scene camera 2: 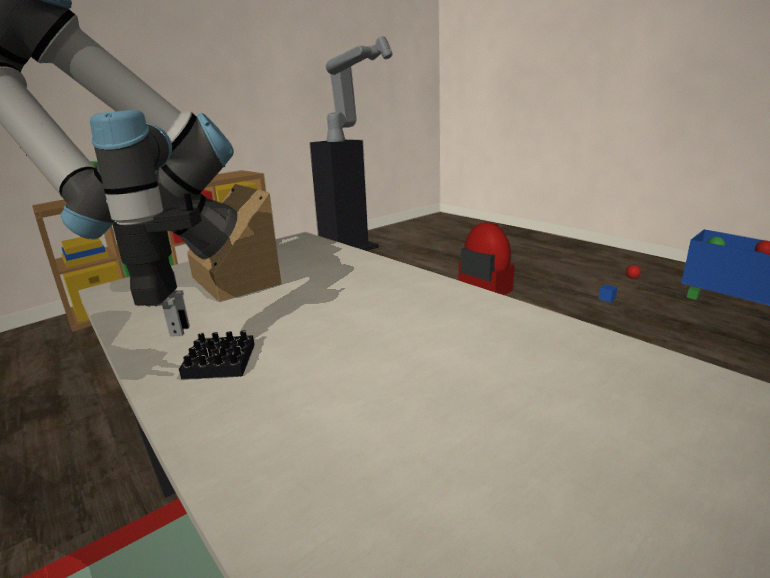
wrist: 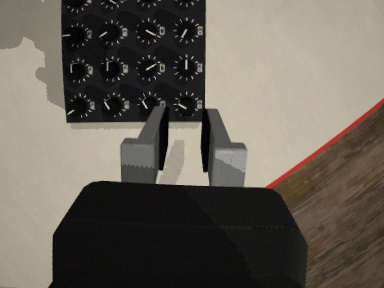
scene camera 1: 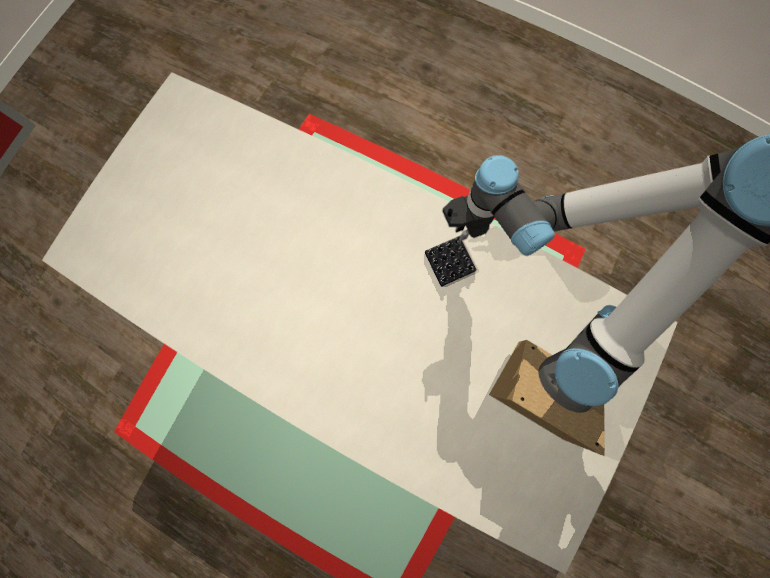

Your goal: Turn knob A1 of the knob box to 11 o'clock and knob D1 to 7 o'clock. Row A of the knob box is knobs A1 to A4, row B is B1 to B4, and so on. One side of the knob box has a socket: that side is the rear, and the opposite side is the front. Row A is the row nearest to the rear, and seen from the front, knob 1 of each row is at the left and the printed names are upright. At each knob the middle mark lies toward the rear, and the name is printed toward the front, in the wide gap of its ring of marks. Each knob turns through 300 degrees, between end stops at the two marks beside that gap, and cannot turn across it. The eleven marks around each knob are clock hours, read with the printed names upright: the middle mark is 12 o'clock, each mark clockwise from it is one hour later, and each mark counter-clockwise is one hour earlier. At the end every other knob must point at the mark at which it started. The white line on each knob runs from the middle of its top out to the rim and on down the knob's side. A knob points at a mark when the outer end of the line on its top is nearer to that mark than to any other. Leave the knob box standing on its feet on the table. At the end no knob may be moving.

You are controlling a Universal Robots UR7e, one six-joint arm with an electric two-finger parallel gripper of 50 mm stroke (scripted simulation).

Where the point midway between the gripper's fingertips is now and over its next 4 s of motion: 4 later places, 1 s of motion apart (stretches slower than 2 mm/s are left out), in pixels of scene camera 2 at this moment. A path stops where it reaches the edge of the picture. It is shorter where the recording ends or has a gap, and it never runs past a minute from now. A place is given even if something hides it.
The gripper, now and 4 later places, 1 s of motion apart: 180,331; 184,346; 186,355; 187,359; 182,340
